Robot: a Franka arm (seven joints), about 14 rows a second.
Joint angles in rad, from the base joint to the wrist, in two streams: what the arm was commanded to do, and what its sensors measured. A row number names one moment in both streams.
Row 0, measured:
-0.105 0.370 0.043 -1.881 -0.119 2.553 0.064
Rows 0 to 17, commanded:
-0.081 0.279 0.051 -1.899 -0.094 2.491 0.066
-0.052 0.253 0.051 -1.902 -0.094 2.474 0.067
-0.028 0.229 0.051 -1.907 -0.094 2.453 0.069
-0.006 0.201 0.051 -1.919 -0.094 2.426 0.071
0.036 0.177 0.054 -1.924 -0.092 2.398 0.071
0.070 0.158 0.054 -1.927 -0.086 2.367 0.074
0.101 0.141 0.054 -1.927 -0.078 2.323 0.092
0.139 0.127 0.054 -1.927 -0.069 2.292 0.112
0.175 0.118 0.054 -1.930 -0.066 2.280 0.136
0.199 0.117 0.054 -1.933 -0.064 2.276 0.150
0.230 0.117 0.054 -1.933 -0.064 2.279 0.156
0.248 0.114 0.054 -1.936 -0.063 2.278 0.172
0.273 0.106 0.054 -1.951 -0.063 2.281 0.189
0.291 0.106 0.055 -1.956 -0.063 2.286 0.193
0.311 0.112 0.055 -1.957 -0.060 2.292 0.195
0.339 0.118 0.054 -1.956 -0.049 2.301 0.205
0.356 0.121 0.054 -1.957 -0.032 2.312 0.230
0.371 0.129 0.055 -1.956 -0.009 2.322 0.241
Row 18, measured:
0.348 0.135 0.057 -1.934 -0.054 2.290 0.215
